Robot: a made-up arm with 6 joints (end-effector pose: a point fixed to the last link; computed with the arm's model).
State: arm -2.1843 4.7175 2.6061 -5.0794 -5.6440 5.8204
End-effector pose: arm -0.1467 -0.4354 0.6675 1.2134 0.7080 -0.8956
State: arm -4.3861 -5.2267 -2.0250 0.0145 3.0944 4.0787
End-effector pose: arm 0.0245 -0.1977 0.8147 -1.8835 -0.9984 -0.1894
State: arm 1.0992 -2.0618 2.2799 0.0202 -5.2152 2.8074
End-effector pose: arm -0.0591 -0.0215 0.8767 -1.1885 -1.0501 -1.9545
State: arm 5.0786 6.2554 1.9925 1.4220 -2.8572 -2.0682
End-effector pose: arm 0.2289 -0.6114 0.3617 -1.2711 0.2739 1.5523
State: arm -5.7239 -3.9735 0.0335 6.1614 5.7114 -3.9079
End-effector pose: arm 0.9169 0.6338 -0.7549 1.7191 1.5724 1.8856
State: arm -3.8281 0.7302 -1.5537 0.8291 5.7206 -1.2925
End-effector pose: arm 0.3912 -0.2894 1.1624 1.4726 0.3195 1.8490
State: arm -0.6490 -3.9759 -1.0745 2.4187 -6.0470 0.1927
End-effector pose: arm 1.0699 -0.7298 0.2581 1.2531 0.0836 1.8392
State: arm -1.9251 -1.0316 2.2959 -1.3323 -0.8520 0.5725
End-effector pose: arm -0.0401 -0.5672 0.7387 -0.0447 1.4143 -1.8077
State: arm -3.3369 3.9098 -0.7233 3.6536 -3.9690 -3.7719
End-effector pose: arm 0.2374 -0.0278 -0.8999 -0.9872 0.0143 1.6675
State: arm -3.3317 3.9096 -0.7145 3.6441 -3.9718 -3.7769
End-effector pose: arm 0.2430 -0.0285 -0.9009 -1.0004 0.0009 1.6716
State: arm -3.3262 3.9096 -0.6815 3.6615 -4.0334 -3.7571
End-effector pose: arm 0.2652 -0.0261 -0.9106 -1.1010 0.0031 1.6418
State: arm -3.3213 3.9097 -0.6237 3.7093 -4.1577 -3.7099
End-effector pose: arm 0.3075 -0.0208 -0.9291 -1.2875 0.0344 1.5629
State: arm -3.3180 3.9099 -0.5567 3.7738 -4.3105 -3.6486
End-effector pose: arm 0.3633 -0.0154 -0.9499 -1.4970 0.1005 1.4428
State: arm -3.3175 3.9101 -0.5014 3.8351 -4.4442 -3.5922
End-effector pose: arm 0.4155 -0.0124 -0.9655 -1.6581 0.1840 1.3188
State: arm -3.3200 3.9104 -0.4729 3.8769 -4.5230 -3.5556
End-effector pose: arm 0.4460 -0.0120 -0.9734 -1.7375 0.2512 1.2384
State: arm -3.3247 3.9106 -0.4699 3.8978 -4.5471 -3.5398
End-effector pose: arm 0.4520 -0.0122 -0.9761 -1.7507 0.2877 1.2123
